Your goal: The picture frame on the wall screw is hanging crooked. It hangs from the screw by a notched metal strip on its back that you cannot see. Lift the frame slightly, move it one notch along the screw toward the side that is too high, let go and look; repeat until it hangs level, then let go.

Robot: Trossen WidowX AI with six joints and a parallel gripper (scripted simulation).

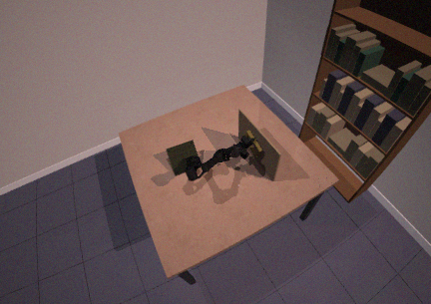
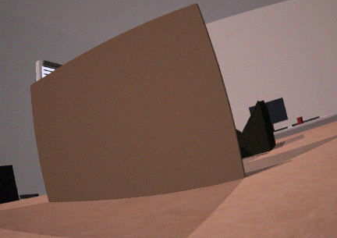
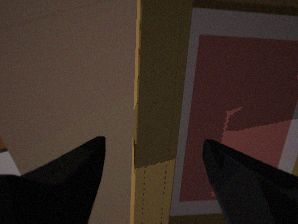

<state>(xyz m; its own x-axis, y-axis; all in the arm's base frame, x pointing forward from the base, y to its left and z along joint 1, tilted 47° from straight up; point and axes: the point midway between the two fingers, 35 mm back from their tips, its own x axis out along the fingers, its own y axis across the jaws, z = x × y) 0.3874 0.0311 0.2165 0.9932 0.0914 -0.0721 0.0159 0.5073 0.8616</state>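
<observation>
Right now the picture frame is 1 cm ahead of my gripper tip, 1 cm to the left of it and 5 cm below it. The rest, counted from my gripper tip: wall panel 2 cm ahead, 6 cm below.
</observation>
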